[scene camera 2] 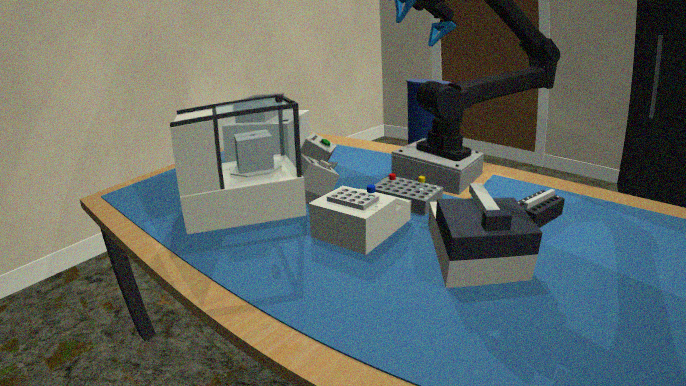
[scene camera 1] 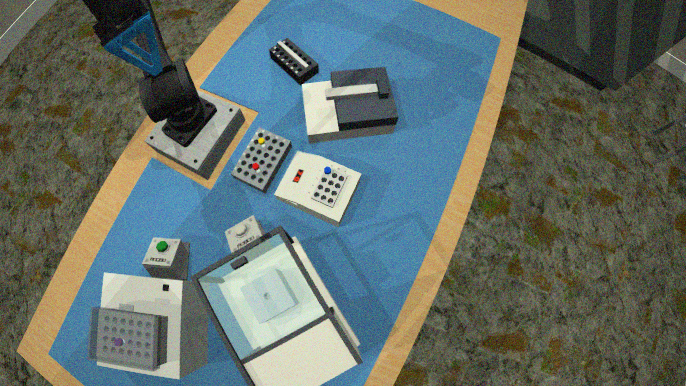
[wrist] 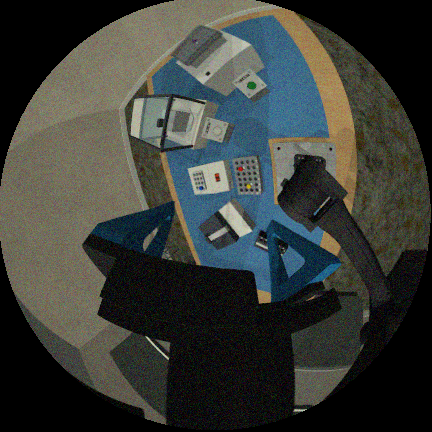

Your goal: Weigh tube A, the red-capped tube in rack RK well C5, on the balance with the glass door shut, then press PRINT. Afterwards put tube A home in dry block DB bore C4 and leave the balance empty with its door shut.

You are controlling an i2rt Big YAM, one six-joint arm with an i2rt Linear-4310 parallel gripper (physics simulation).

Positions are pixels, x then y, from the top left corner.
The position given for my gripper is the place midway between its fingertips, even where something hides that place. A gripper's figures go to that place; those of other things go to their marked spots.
Scene:
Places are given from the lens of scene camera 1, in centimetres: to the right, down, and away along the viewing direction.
my gripper [scene camera 1: 158,67]: -27, -19, 42
balance glass box [scene camera 1: 271,309]: -10, 17, 46

